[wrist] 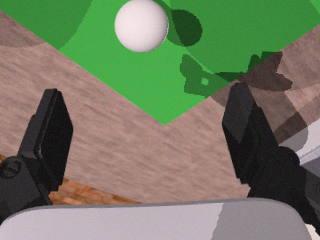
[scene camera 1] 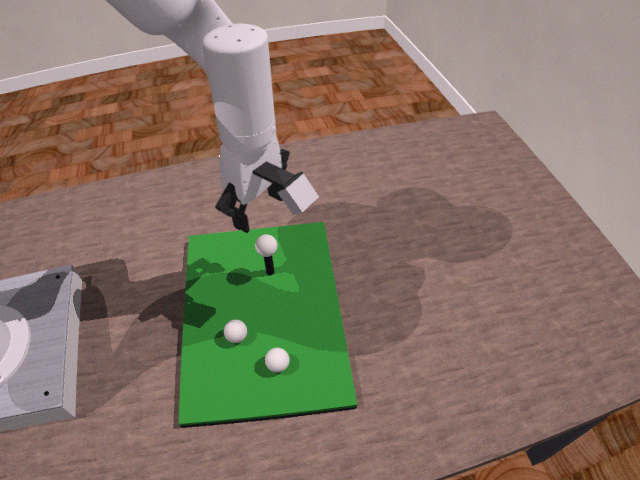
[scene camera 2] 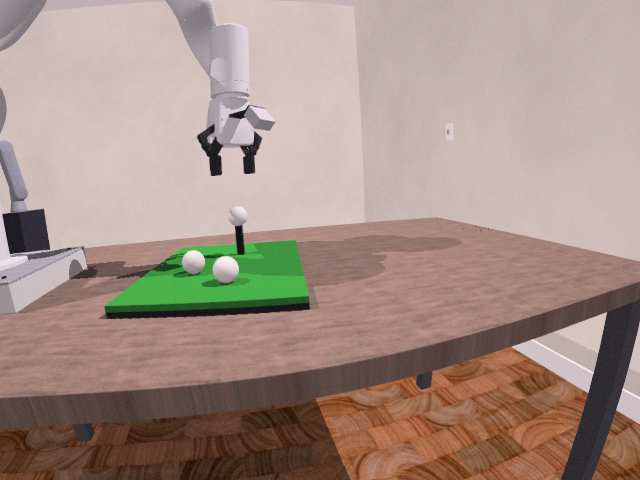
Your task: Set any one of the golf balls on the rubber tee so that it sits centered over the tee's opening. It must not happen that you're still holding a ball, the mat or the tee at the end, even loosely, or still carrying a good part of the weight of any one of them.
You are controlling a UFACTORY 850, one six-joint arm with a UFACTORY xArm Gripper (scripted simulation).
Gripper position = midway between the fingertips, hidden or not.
Observation:
In view: the gripper (scene camera 1: 259, 212) and a green mat (scene camera 1: 293, 304).
The green mat is seen too in the wrist view (wrist: 201, 54) and in scene camera 2 (scene camera 2: 271, 279). The gripper is seen too in the wrist view (wrist: 146, 105) and in scene camera 2 (scene camera 2: 233, 174).

